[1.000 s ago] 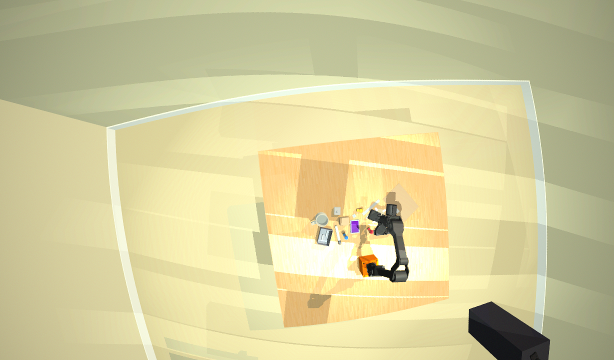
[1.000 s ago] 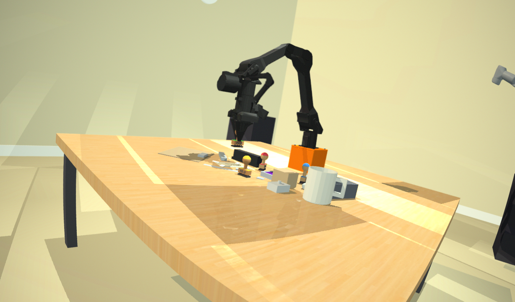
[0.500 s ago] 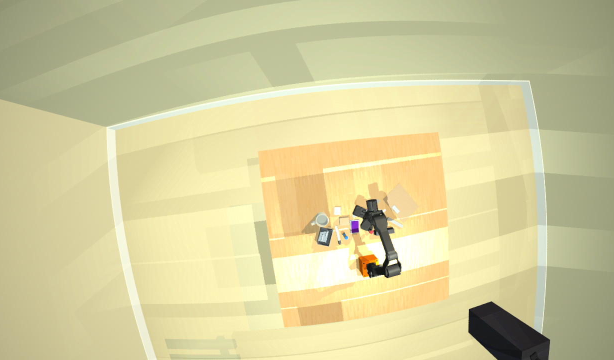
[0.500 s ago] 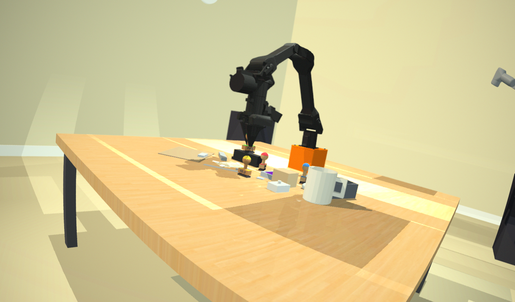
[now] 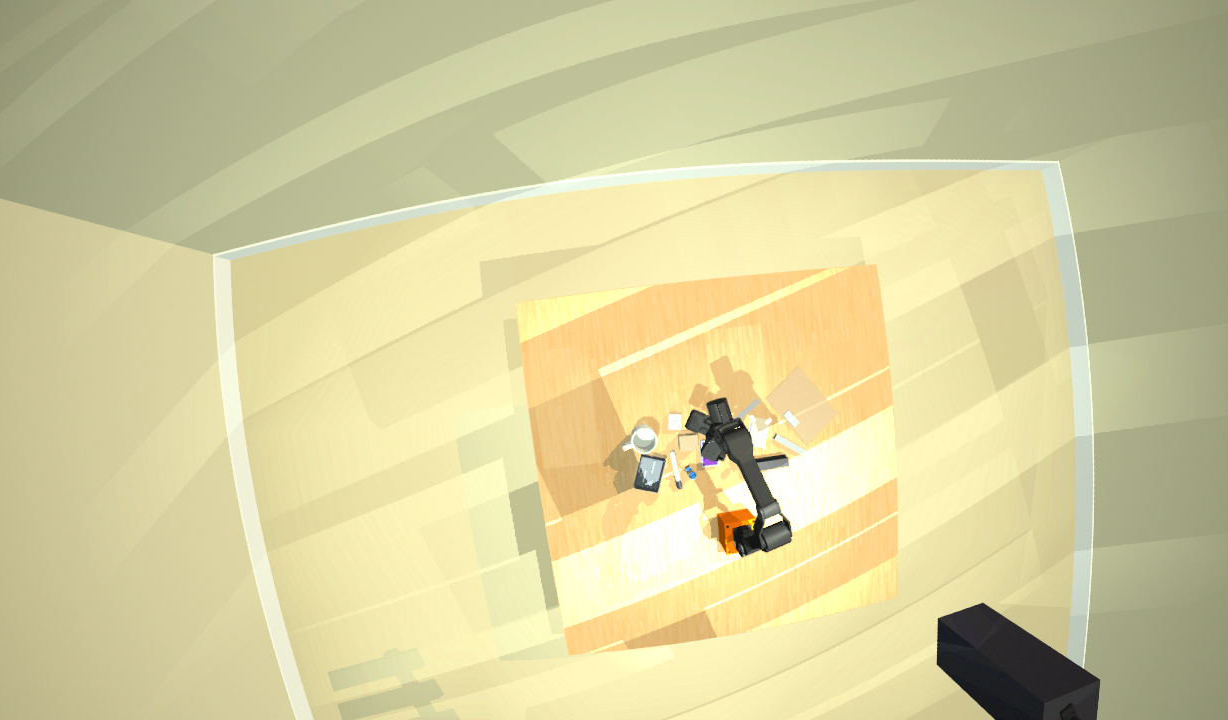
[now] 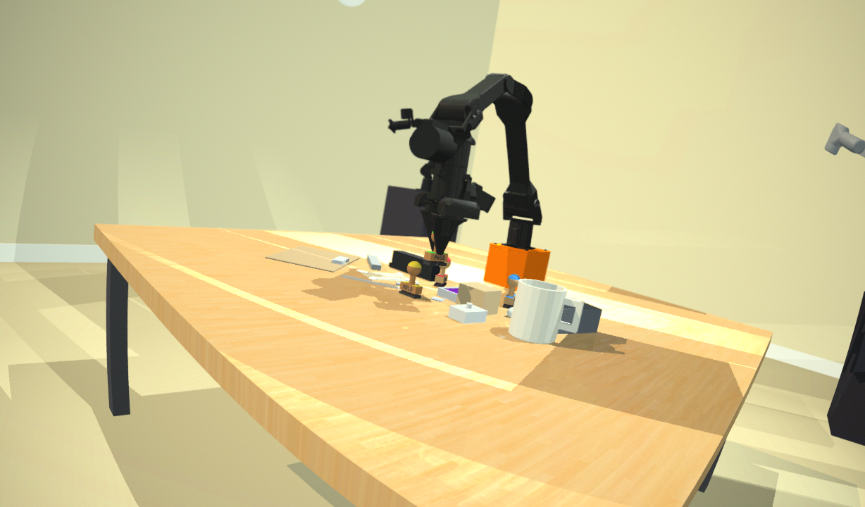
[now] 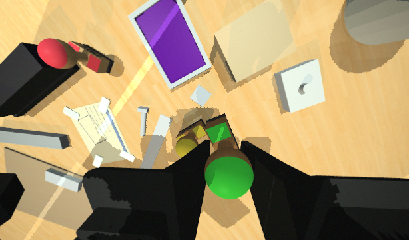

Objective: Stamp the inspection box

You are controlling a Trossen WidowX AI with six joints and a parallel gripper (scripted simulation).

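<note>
Right now the yellow-knobbed stamp is 7 cm below my gripper tip and 5 cm to the right of it. Also, from my gripper tip: beige box (7 cm to the left, 7 cm below, 5 cm behind); then purple ink pad (11 cm behind, 9 cm below); then green-knobbed PASS stamp (right at my gripper tip).
</note>
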